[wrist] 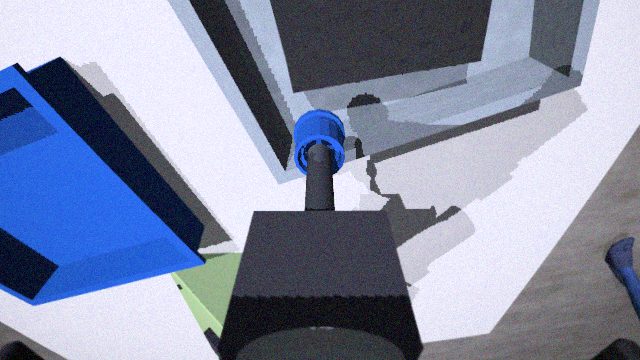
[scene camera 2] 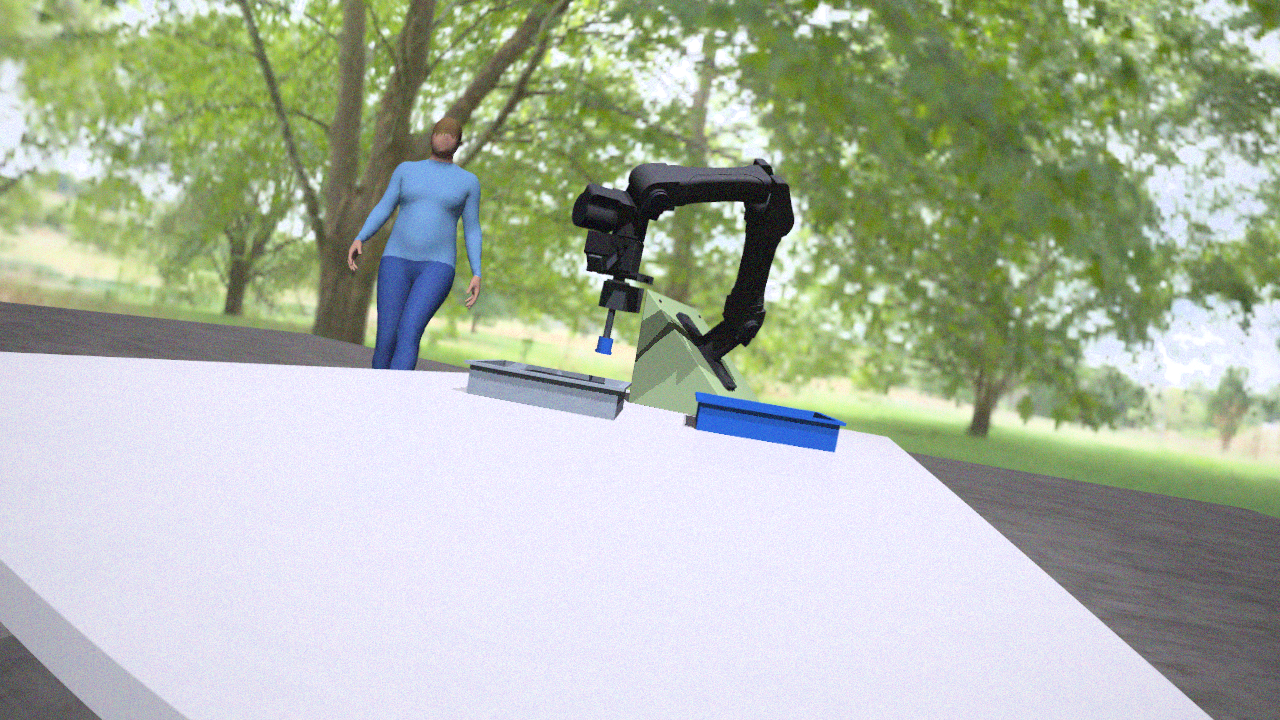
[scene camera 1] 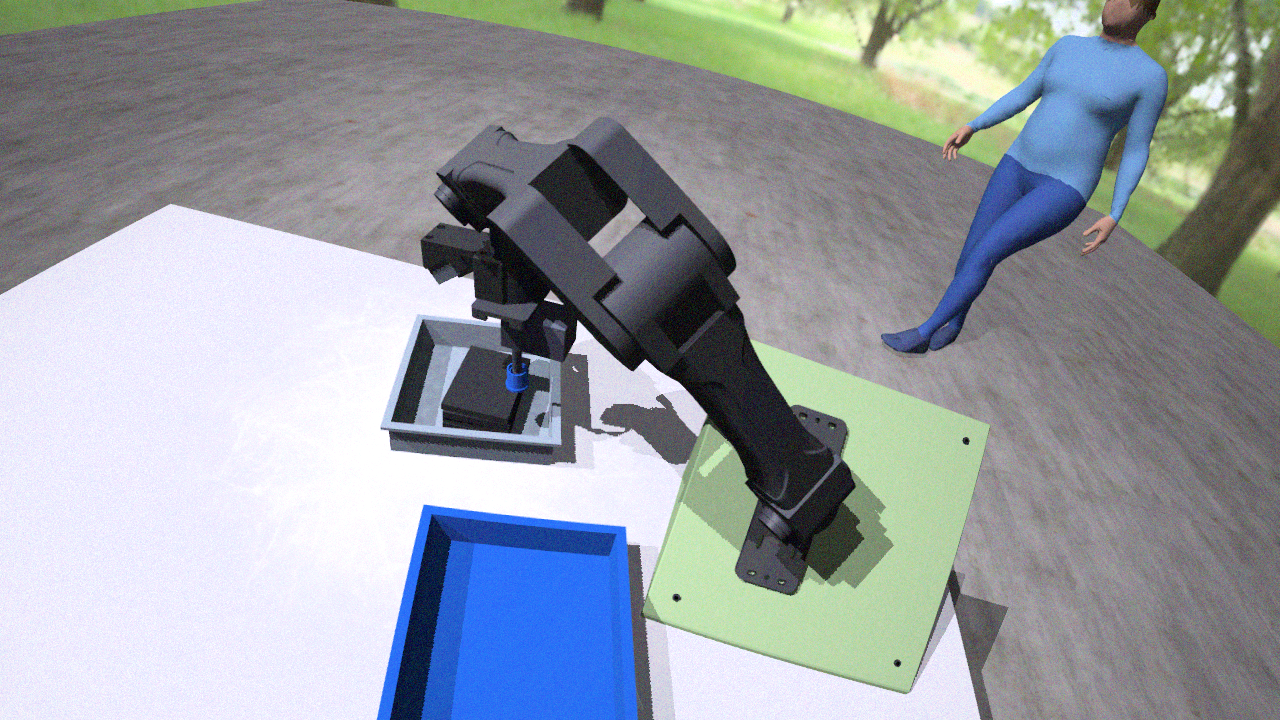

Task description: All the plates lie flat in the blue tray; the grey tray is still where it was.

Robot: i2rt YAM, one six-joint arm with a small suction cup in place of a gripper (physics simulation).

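Frame: origin at the arm's base, x back, y left, z down, level; metres.
Seen in the pictures: hand, tool point: (wrist: 319,133) (scene camera 2: 603,352) (scene camera 1: 517,384); arm's base, link origin: (scene camera 2: 704,352) (scene camera 1: 791,498).
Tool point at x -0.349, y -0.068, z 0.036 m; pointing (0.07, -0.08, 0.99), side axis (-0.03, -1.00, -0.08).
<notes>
Pixels of each thing's top centre, then the offset from my tool point to it. Level surfaces: height alone.
- grey tray, top centre: (scene camera 1: 480,372) (scene camera 2: 555,372) dy -0.045, dx -0.073, dz +0.044 m
- blue tray, top centre: (scene camera 1: 517,617) (wrist: 24,227) (scene camera 2: 765,406) dy +0.268, dx +0.119, dz +0.044 m
- white table, surface height: dz +0.094 m
Dark flat plates (scene camera 1: 478,386) (wrist: 382,40) lie stacked in the grey tray (scene camera 1: 474,437) (scene camera 2: 544,390) (wrist: 235,102); their exact number cannot be told. The upper one looks slightly turned against what lies under it. The blue tray (scene camera 1: 523,517) (scene camera 2: 768,424) (wrist: 120,150) stands apart from the grey one, and no plate shows on the part of its floor in view. My gripper, a blue suction cup (scene camera 1: 516,379) (scene camera 2: 604,346) (wrist: 319,142), is open with nothing on it. It hangs above the grey tray, with a gap visible in the scene camera 2 view.
The arm's base sits on a sloped green block (scene camera 1: 904,537) (scene camera 2: 657,376) (wrist: 212,275) beside the blue tray. A person (scene camera 1: 1074,125) (scene camera 2: 423,214) in blue stands beyond the white table (scene camera 1: 223,537) (scene camera 2: 501,555). The trays' raised walls stand up from the table.
</notes>
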